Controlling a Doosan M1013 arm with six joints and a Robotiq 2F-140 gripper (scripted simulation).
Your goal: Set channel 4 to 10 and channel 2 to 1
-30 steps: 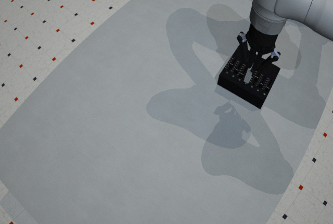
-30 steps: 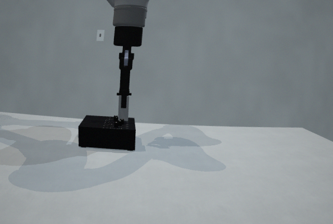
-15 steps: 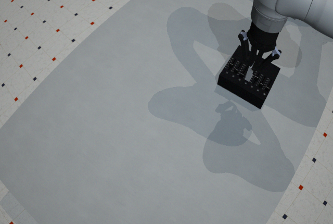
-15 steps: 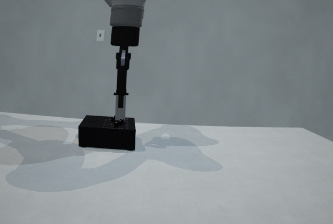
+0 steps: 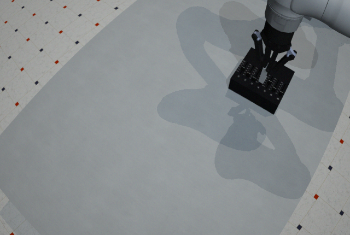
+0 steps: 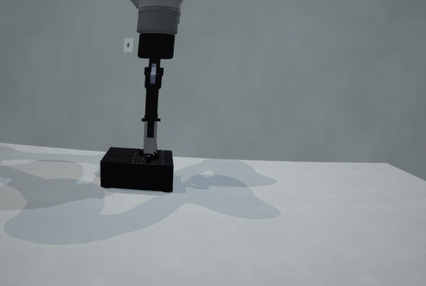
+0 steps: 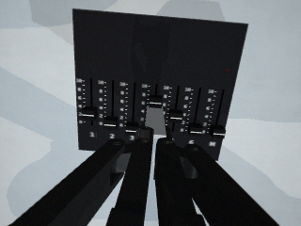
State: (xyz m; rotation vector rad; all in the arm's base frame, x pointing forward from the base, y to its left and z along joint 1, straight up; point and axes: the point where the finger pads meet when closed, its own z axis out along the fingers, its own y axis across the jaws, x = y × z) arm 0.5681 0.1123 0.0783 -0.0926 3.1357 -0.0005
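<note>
The channel 5 fader cap lies 10 mm behind my hand, 20 mm to the left of it and 30 mm below it. Round my hand: channel 2 fader cap (10 mm ahead, 40 mm to the right, 30 mm below); channel 4 fader cap (20 mm behind, 30 mm below); channel 1 fader cap (70 mm to the right, 30 mm below).
</note>
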